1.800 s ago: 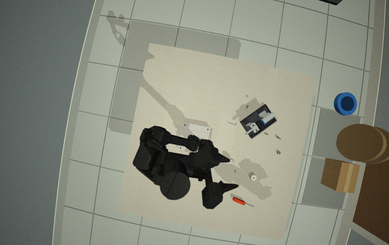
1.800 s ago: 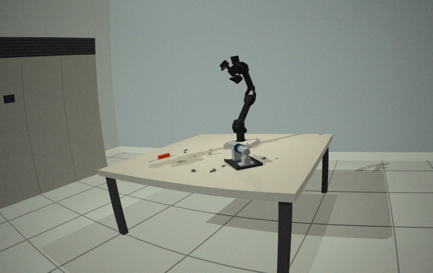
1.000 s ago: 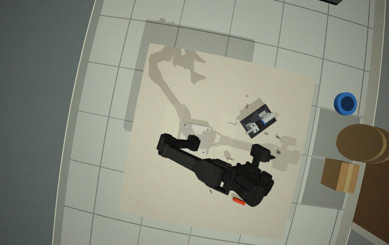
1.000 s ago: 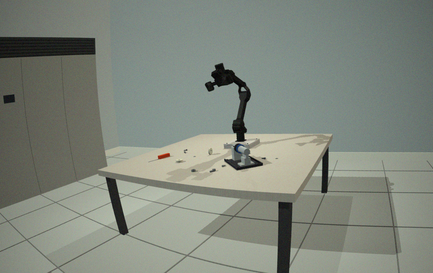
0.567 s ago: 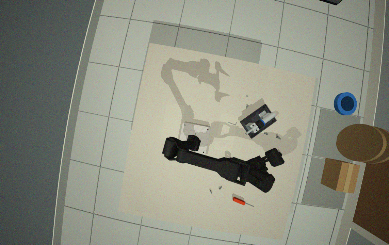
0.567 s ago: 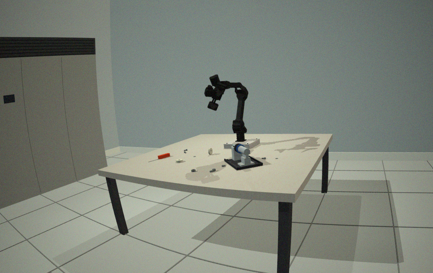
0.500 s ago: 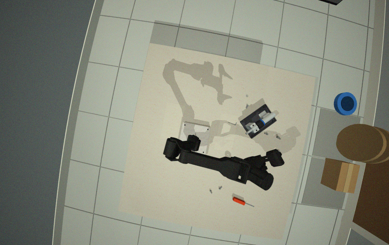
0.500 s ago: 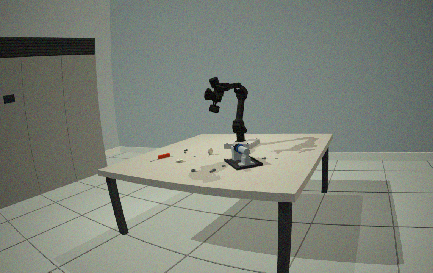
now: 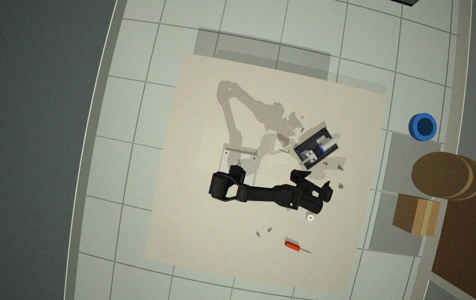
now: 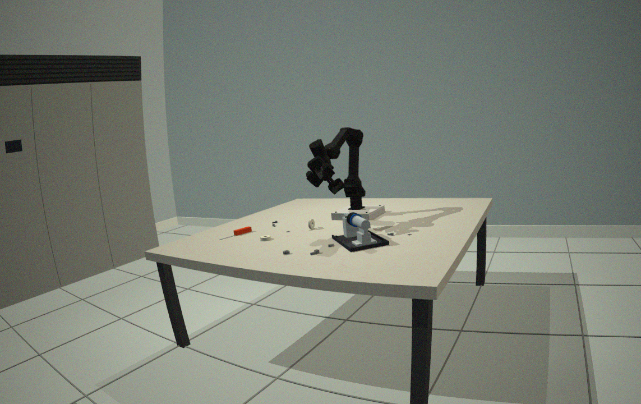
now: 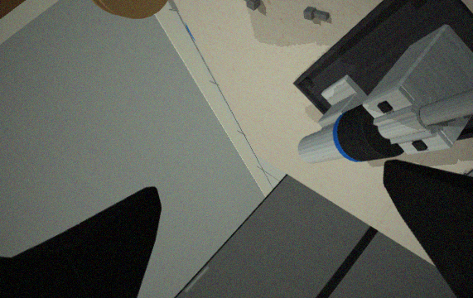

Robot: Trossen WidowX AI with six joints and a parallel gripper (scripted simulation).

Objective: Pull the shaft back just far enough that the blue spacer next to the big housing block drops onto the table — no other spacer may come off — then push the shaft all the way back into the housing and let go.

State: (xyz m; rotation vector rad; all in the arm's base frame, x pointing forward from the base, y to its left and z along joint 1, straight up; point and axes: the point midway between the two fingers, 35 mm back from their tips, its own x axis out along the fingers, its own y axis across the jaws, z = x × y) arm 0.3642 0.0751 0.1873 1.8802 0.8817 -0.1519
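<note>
Right now my gripper tip is 3 cm short of the grey shaft, 12 cm to the right of it and 12 cm above it. Round my gripper tip: white ring (12 cm ahead, 26 cm to the right, 20 cm below); blue spacer (4 cm ahead, 14 cm to the left, 12 cm below).
</note>
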